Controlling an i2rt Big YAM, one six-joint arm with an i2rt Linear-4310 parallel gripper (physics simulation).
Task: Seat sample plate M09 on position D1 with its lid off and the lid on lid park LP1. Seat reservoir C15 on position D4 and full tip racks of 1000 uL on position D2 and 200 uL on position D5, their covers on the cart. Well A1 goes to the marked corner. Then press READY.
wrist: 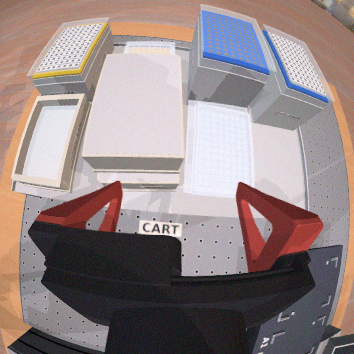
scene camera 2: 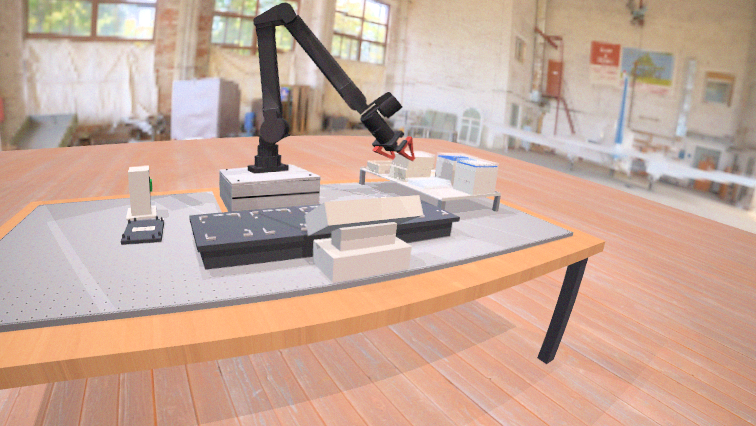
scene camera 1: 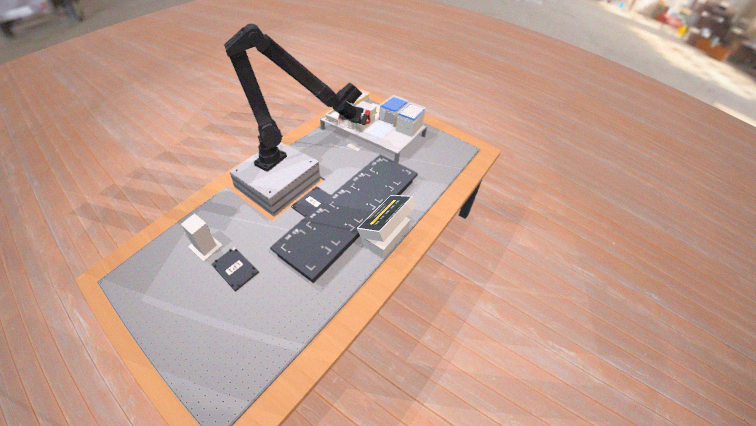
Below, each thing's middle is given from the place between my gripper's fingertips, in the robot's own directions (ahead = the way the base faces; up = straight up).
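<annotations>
Cart shelf [scene camera 1: 395,141]: from my hand, 130 mm to the left, 80 mm below. LP1 pad [scene camera 1: 235,269]: from my hand, 820 mm to the right, 40 mm ahead, 130 mm below.
</annotations>
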